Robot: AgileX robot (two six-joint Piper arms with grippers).
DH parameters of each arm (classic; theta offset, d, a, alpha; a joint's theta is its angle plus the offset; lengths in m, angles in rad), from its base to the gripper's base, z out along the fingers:
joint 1: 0 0.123 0 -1.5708
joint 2: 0.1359 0 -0.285 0
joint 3: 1.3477 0 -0.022 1.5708
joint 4: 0 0.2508 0 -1.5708
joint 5: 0 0 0.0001 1.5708
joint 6: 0 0.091 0 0
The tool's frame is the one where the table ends.
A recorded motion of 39 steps. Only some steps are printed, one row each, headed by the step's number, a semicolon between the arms.
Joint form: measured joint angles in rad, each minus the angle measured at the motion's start. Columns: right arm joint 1, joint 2, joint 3, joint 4, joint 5, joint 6; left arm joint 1, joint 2, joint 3, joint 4, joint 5, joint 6.
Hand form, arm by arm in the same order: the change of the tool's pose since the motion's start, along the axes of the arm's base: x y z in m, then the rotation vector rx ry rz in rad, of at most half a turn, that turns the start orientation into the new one. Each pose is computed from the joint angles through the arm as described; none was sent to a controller.
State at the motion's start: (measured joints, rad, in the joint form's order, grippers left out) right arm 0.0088 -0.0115 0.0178 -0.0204 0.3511 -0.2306; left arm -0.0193 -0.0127 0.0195 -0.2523 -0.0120 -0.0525
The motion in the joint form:
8: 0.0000 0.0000 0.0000 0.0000 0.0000 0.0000; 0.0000 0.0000 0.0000 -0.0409 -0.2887 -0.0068
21: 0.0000 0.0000 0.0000 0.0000 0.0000 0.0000; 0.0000 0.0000 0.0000 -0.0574 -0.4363 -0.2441
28: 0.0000 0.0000 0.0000 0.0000 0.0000 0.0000; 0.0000 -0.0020 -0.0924 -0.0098 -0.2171 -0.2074
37: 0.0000 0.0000 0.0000 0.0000 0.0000 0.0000; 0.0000 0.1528 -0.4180 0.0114 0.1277 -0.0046
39: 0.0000 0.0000 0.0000 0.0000 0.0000 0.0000; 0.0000 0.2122 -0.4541 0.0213 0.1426 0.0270
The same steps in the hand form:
8: 0.0000 0.0000 0.0000 0.0000 0.0000 0.0000; -0.0059 0.0076 0.0243 -0.0587 -0.2773 0.0727
21: 0.0000 0.0000 0.0000 0.0000 0.0000 0.0000; -0.0116 0.0120 0.0357 -0.3087 -0.4273 0.0426
28: 0.0000 0.0000 0.0000 0.0000 0.0000 0.0000; -0.0118 0.0053 0.0494 -0.2246 -0.3053 0.0031
37: 0.0000 0.0000 0.0000 0.0000 0.0000 0.0000; -0.0132 -0.0025 0.1189 0.0104 -0.1415 -0.0288
39: 0.0000 0.0000 0.0000 0.0000 0.0000 0.0000; -0.0050 -0.0029 0.1263 0.0524 -0.1048 -0.0253

